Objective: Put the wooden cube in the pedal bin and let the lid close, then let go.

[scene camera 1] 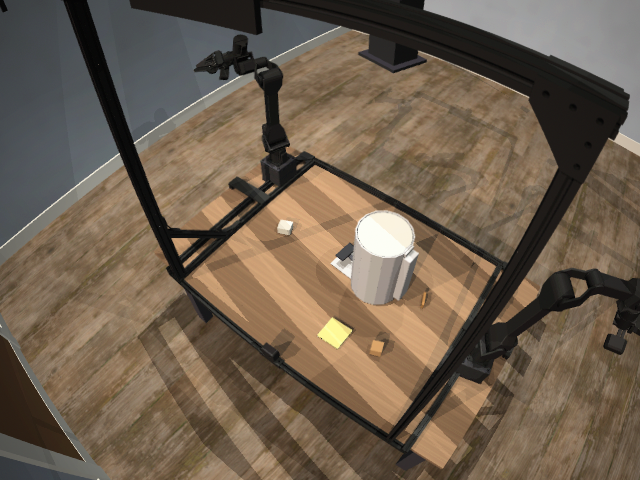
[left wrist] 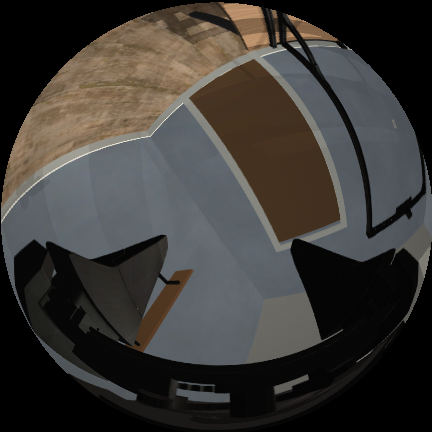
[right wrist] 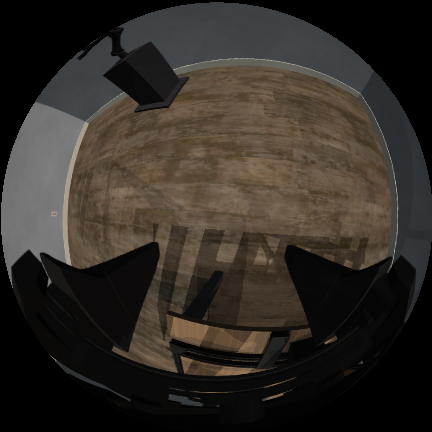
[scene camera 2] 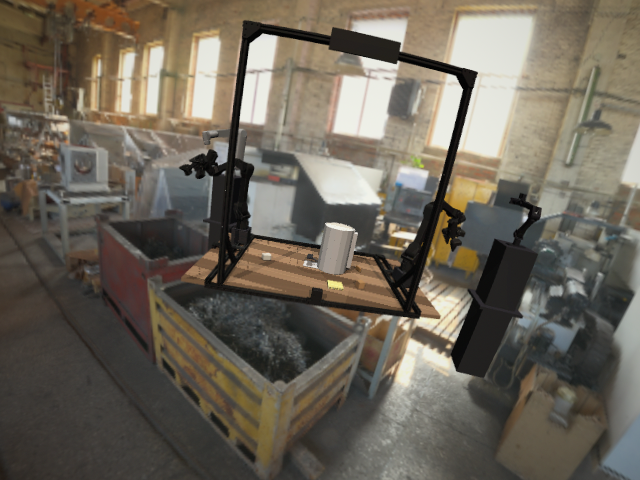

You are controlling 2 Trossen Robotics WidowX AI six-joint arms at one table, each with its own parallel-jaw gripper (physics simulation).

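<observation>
The wooden cube rests on the table, near the yellow pad. The white pedal bin stands upright with its round lid closed. Its dark pedal sticks out at the bin's left side in both scene views. My left gripper is open and empty, raised well away from the table and facing a wall. My right gripper is open and empty, beyond the table's right side and far from the cube.
A yellow pad lies near the cube. A white block lies left of the bin. A small orange stick lies right of it. Black frame posts rise at the table's sides.
</observation>
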